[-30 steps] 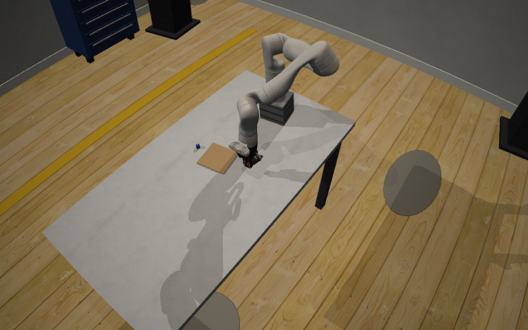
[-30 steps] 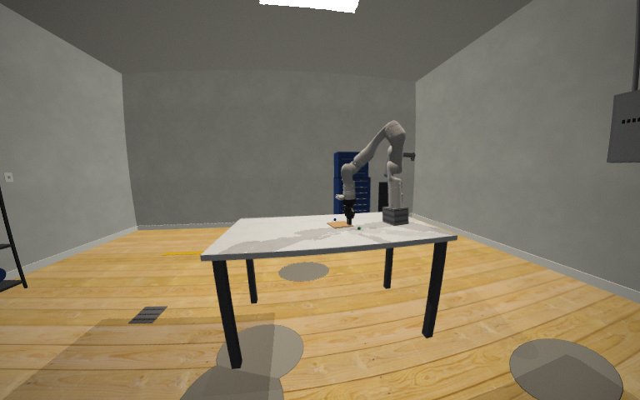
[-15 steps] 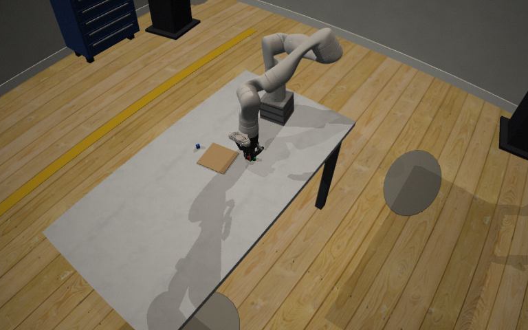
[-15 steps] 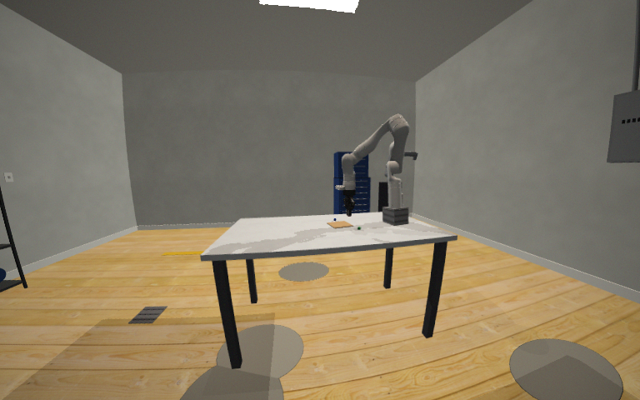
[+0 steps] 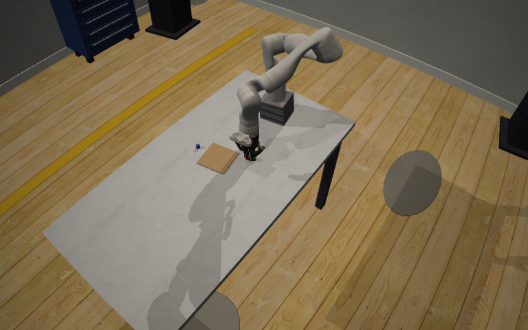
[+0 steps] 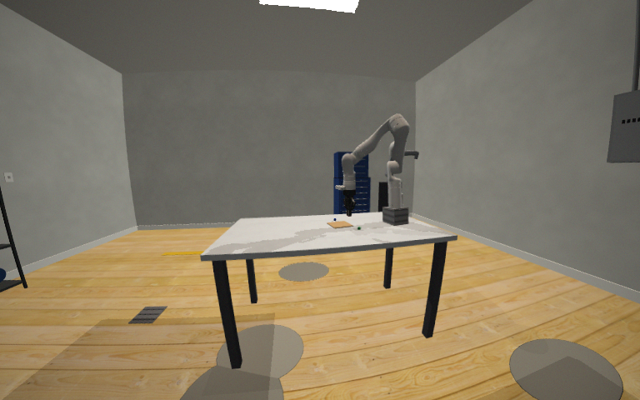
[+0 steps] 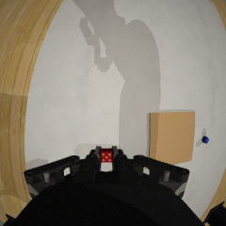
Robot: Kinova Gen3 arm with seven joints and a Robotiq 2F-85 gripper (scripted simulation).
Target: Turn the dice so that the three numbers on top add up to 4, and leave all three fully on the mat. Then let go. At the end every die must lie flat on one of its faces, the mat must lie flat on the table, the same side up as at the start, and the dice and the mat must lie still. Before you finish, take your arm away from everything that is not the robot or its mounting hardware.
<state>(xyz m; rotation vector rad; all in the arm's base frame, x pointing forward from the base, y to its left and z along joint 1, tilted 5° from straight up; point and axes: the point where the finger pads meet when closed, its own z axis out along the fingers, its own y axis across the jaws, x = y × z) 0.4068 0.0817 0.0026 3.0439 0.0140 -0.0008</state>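
The green die lies 8 cm behind my hand, 2 cm to the right of it and 11 cm below it. Round my hand: blue die: 2 cm behind, 29 cm to the right, 11 cm below; then tan mat: 1 cm behind, 17 cm to the right, 12 cm below; then red die: 1 cm below.
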